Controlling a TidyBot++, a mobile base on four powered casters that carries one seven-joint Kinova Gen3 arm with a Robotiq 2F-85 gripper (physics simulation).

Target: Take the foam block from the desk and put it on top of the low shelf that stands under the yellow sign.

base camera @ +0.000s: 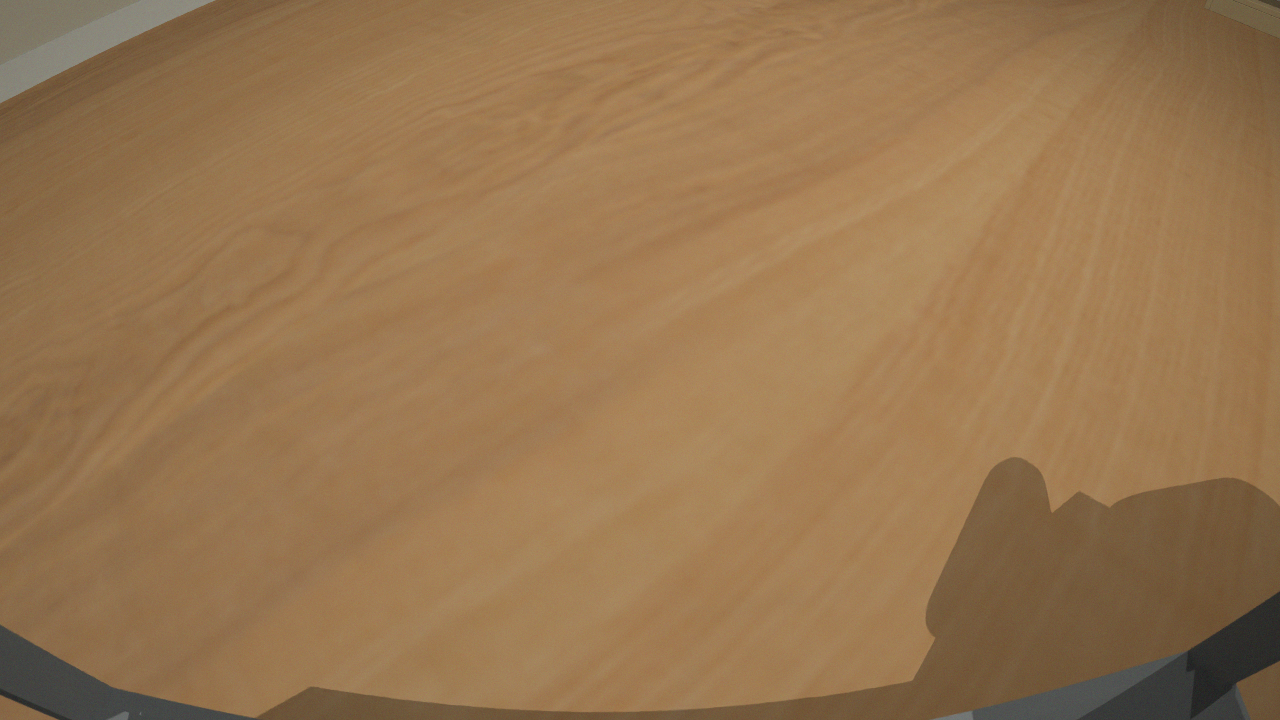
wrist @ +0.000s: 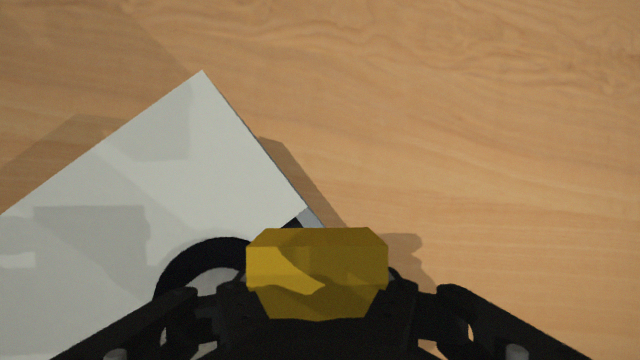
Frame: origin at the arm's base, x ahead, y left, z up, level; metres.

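Seen in the pictures: gripper, fingertip midpoint: (wrist: 317,275).
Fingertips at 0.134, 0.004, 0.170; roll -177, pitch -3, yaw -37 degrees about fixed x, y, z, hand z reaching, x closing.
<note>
A point is followed by its place in that frame, as x, y, z.
The yellow foam block (wrist: 317,270) @(0.141, 0.018, 0.215) is between the fingers of my gripper (wrist: 317,275) @(0.134, 0.004, 0.170) in the wrist view, at the bottom centre. The gripper is shut on it, with a black finger at each side. The block is held up above my own base and the wooden floor. The desk, the low shelf and the yellow sign cannot be made out in either view.
The white top of my mobile base (wrist: 225,165) @(0.102, 0.134, -0.014) fills the left of the wrist view. The wooden floor (base camera: 581,313) @(0.481, 0.039, -0.397) (wrist: 475,125) @(0.658, -0.099, -0.397) spreads around it. A pale skirting board (base camera: 89,49) @(1.644, 1.468, -0.374) runs along the wall at the upper left. A pale wooden edge (base camera: 1248,16) @(1.872, -2.049, -0.367) shows at the upper right.
</note>
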